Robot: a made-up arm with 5 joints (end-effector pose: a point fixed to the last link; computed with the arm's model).
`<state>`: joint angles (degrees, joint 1 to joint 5).
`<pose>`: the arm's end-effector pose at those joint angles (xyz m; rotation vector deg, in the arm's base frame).
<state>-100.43 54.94 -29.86 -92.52 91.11</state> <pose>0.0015 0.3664 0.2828 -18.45 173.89 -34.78</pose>
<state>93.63 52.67 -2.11 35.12 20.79</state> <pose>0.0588 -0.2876 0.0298 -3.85 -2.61 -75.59</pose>
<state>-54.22 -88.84 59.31 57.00 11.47</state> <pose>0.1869 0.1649 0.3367 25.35 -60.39 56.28</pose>
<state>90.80 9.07 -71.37 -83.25 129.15</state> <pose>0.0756 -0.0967 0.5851 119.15 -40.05 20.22</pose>
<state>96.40 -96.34 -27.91 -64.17 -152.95</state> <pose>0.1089 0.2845 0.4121 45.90 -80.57 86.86</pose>
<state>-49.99 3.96 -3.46 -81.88 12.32</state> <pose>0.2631 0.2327 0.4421 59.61 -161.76 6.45</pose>
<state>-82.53 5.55 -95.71 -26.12 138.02</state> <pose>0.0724 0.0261 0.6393 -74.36 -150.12 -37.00</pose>
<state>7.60 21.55 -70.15 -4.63 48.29</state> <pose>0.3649 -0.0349 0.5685 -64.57 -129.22 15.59</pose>
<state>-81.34 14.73 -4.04 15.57 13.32</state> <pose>0.1273 0.3832 0.2617 40.79 -57.38 81.37</pose>
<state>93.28 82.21 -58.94 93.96 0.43</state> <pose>0.0596 -0.3032 0.0681 21.82 21.47 -93.65</pose>
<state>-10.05 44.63 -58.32 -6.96 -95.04</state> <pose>0.4911 0.0782 0.3878 95.92 -69.84 -56.90</pose>
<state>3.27 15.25 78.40 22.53 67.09</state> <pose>0.1188 0.0014 0.0370 15.26 22.81 59.92</pose>
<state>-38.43 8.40 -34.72 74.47 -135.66</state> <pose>0.3300 0.2090 0.3717 47.42 -1.29 -95.04</pose>
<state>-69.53 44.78 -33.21 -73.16 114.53</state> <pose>0.2048 0.3644 0.3440 62.72 162.51 -44.09</pose>
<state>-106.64 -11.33 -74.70 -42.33 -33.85</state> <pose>0.0711 -0.0076 0.6349 -138.47 45.96 29.11</pose>
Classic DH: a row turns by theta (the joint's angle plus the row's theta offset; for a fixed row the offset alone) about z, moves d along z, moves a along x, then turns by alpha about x. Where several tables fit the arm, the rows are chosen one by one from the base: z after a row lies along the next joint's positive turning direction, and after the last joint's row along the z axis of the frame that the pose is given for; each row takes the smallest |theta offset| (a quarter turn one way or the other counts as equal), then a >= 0, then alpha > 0; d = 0 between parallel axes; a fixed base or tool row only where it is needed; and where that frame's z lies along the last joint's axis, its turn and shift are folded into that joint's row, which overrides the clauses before.
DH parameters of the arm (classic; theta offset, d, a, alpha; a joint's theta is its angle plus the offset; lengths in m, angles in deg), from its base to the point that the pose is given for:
base (fixed): 0 0 0.073 180
joint 1: 0 -0.24 0.04 90
joint 2: -76.09 0 0.1082 0
joint 3: 73.94 0 0.2132 0
joint 4: -87.85 0.004 0 90
joint 5: -2.79 -0.094 0 0

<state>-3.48 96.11 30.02 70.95 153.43</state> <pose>0.0055 -0.0001 0.0538 128.21 37.78 96.25</pose>
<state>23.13 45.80 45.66 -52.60 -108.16</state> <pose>0.2669 -0.0785 0.0224 44.38 -46.11 -123.16</pose>
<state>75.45 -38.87 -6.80 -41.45 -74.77</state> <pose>0.1126 -0.1367 0.5900 3.30 -179.24 -4.38</pose>
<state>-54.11 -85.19 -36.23 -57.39 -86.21</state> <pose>-0.0911 -0.2199 0.4543 -87.60 29.22 -27.12</pose>
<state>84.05 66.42 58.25 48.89 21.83</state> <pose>0.0706 0.0614 0.0679 68.49 54.39 -52.60</pose>
